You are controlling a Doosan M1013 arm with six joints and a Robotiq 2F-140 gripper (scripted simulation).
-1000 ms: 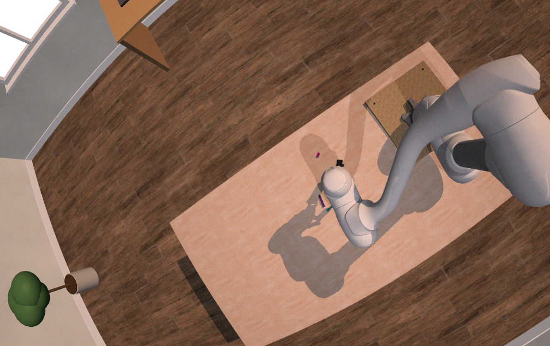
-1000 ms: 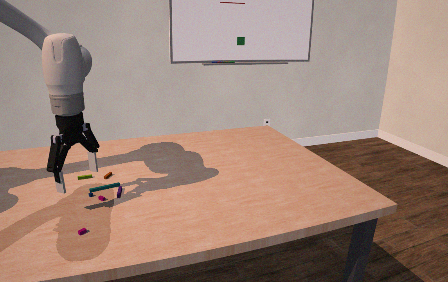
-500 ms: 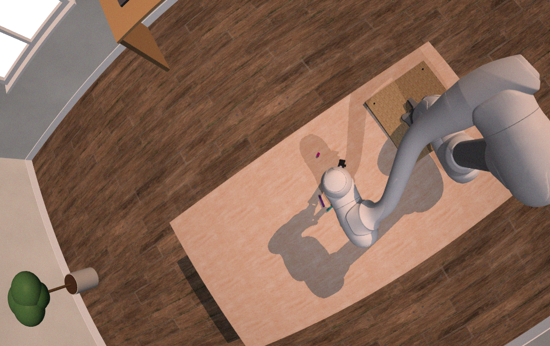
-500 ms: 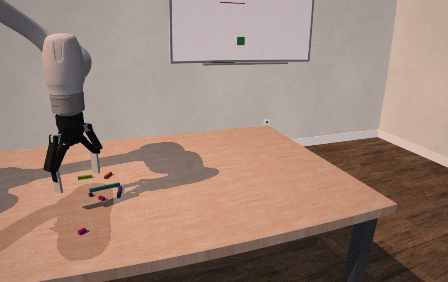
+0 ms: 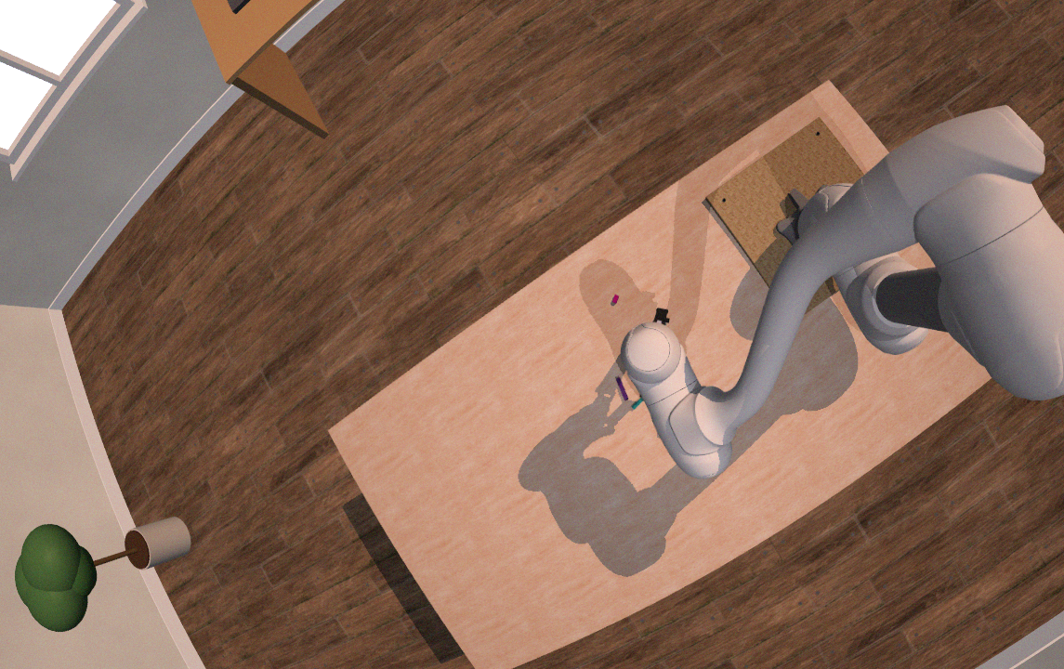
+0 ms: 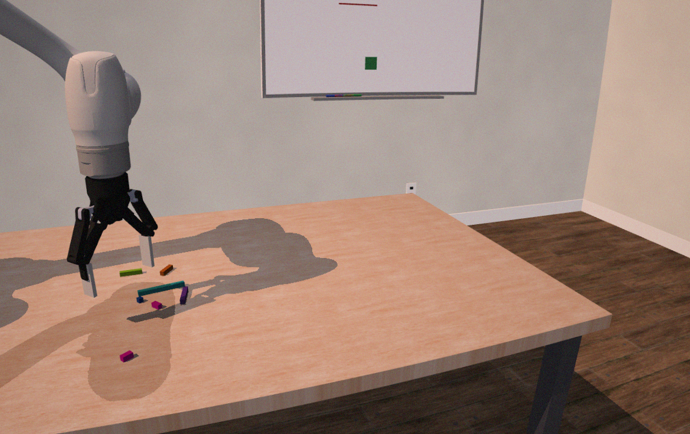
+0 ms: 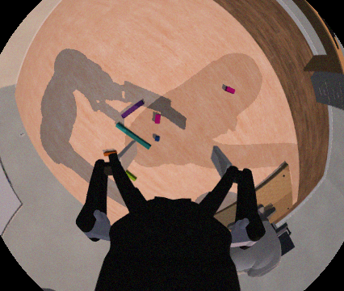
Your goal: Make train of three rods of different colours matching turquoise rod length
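My gripper is now 3 cm short of the blue rod, 3 cm to the right of it and 7 cm above it. Also, from my hand: purple rod: 12 cm ahead, 2 cm to the left, 7 cm below; then turquoise rod: 8 cm ahead, 7 cm to the left, 7 cm below; then lime rod: 2 cm ahead, 17 cm to the left, 7 cm below.
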